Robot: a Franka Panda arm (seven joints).
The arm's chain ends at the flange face. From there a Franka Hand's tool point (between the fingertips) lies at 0.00 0.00 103.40 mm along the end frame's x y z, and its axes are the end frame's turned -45 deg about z.
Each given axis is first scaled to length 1.
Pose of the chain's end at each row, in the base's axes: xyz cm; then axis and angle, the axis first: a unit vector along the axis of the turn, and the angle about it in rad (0 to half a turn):
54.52, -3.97, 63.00, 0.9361, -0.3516, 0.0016, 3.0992
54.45, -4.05, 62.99, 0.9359, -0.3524, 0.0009, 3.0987
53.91, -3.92, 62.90, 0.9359, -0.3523, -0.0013, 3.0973
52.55, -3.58, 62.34, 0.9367, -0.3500, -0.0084, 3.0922
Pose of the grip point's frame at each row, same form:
54.40, -4.39, 52.67, 0.9994, 0.0334, -0.0066, 3.1012
54.31, -4.47, 52.66, 0.9994, 0.0326, -0.0074, 3.1013
53.72, -4.34, 52.57, 0.9994, 0.0327, -0.0097, 3.1017
52.21, -4.00, 52.01, 0.9992, 0.0351, -0.0172, 3.1024

